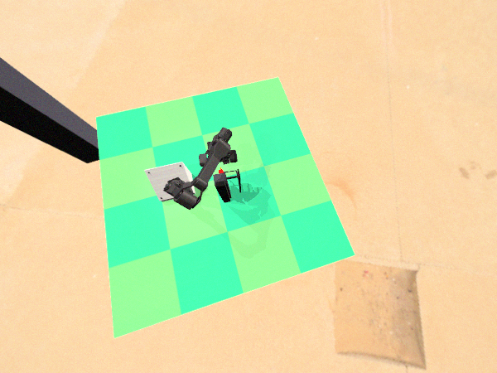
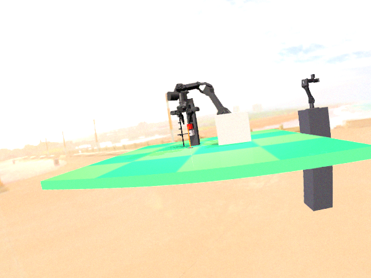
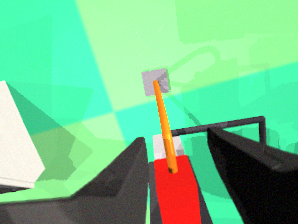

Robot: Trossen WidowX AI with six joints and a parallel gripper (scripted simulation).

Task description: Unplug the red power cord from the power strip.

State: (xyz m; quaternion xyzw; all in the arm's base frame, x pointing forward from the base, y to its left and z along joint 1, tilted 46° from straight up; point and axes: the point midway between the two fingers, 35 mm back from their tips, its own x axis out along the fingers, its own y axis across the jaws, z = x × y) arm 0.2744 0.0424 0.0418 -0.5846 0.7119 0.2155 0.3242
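The red plug lies 10 mm behind my gripper tip, 70 mm to the right of it and 10 mm below it. The rest, counted from my gripper tip: thin black rack 60 mm ahead, 140 mm to the right.
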